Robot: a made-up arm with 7 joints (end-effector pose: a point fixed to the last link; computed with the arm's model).
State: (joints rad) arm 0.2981 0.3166 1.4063 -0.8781 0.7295 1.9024 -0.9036
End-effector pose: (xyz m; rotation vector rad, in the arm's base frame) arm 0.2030 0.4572 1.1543 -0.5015 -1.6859 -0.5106
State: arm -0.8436 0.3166 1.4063 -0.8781 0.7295 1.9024 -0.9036
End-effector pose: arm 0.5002 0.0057 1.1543 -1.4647 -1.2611 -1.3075
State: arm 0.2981 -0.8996 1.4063 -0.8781 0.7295 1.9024 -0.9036
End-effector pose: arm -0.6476 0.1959 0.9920 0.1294 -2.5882 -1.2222
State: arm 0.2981 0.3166 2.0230 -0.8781 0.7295 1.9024 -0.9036
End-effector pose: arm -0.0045 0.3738 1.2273 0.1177 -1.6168 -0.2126
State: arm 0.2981 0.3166 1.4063 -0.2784 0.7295 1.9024 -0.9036
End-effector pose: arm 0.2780 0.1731 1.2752 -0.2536 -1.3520 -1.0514
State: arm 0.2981 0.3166 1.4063 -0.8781 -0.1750 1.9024 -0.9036
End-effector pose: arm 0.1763 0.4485 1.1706 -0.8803 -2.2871 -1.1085
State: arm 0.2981 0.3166 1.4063 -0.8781 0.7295 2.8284 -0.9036
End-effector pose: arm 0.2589 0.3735 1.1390 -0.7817 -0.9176 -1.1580
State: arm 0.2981 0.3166 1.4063 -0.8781 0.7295 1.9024 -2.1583
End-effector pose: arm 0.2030 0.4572 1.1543 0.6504 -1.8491 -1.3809
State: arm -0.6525 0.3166 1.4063 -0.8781 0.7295 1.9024 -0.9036
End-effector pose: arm 0.4900 0.1006 1.1543 -1.3089 -1.3650 -1.1803
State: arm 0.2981 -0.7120 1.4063 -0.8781 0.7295 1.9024 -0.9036
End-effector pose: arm -0.5387 0.2293 1.0869 0.0081 -2.4637 -1.1073
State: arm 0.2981 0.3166 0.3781 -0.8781 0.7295 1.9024 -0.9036
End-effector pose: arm 0.5337 0.2893 1.0669 -1.5691 -1.5292 -0.9787
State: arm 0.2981 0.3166 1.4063 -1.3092 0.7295 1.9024 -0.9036
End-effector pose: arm 0.1297 0.5872 0.9792 -0.6673 -1.8662 -0.0806
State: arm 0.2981 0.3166 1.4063 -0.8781 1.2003 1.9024 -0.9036
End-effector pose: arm 0.2077 0.4664 1.1404 -0.3154 -1.3428 -0.2319
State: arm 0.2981 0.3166 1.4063 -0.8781 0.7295 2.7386 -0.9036
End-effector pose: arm 0.2566 0.3825 1.1432 -0.7597 -0.9994 -1.1027
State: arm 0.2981 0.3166 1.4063 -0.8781 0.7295 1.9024 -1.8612
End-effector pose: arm 0.2030 0.4572 1.1543 0.3568 -1.8587 -1.1850
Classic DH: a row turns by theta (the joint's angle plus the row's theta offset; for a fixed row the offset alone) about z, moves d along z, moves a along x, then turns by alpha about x. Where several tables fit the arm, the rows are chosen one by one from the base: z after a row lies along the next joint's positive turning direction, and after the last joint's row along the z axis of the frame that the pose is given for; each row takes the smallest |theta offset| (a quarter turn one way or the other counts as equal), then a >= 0, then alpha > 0; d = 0 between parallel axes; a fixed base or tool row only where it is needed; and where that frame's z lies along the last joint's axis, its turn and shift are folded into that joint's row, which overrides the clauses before.
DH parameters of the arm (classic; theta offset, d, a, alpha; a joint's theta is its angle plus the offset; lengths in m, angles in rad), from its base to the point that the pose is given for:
joint 1: 0 0.434 0 -1.5708
joint 2: 0 0 0 1.5708
joint 3: 0 0.361 0.058 1.5708
joint 4: 0 0 -0.09 -1.5708
joint 5: 0 0.417 0 1.5708
joint 6: 0 0 0.114 1.5708
joint 7: 0 0 0 0

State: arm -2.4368 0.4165 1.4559 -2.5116 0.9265 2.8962 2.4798
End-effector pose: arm 0.1550 -0.4370 0.4636 1.4864 1.9728 0.5198
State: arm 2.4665 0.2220 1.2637 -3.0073 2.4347 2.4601 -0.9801
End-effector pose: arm -0.1307 -0.0513 0.2948 1.1809 2.3719 -1.1905
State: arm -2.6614 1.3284 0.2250 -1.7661 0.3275 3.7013 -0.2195
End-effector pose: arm -0.4663 -0.3201 0.1209 0.4596 -2.5477 0.2833
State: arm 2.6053 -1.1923 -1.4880 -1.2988 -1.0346 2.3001 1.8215
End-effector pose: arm 0.7166 0.1555 0.7625 -1.9116 1.1331 -0.0549
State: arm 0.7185 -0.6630 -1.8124 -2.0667 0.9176 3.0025 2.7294
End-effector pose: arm 0.0534 -0.5880 0.5369 1.7178 1.2352 0.4856
